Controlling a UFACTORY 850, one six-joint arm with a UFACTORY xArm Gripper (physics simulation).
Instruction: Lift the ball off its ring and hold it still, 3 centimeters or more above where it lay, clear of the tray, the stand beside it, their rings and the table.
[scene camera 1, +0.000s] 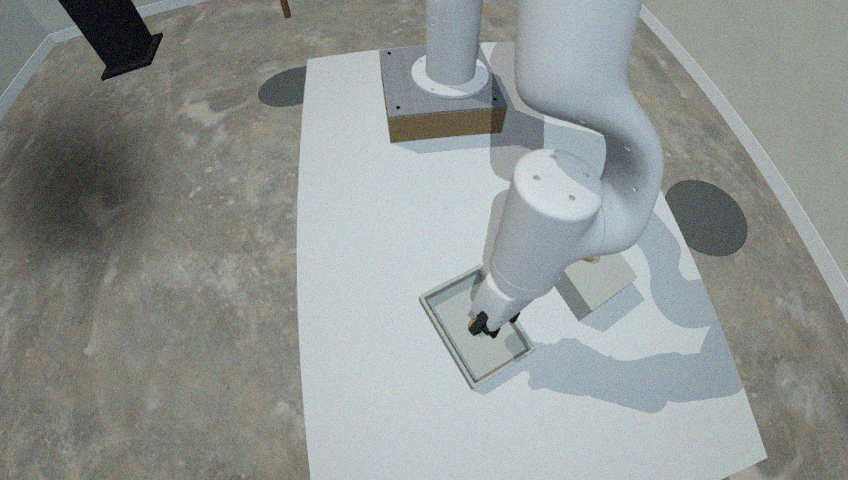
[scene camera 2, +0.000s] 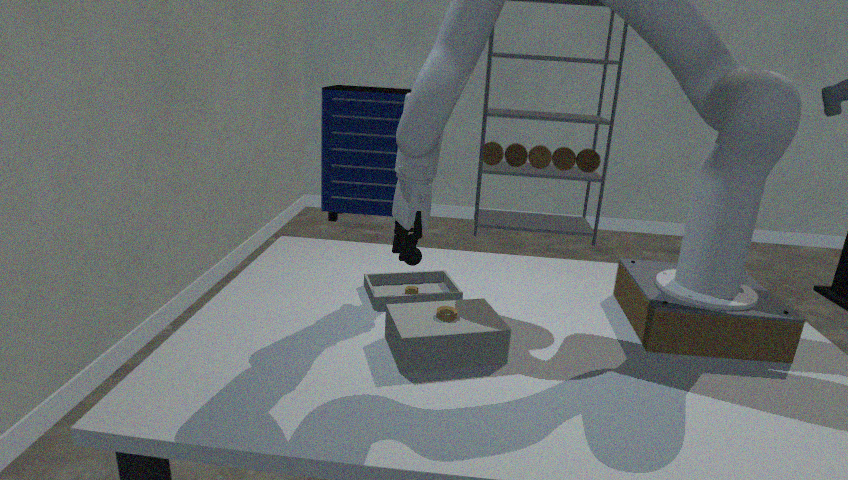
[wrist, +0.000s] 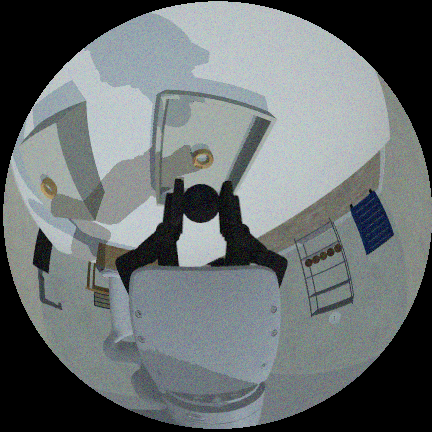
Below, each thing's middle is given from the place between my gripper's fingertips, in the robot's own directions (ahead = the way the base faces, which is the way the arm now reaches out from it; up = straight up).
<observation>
Now: the dark ball (wrist: 200, 204) 2 cm behind my hand and 1 cm to the right of it. Also, from my hand: grey box-shaped stand (scene camera 1: 585, 285) 9 cm behind, 22 cm to the left, 5 cm below; then shallow grey tray (scene camera 1: 479, 358) 2 cm behind, 2 cm to the right, 8 cm below.
</observation>
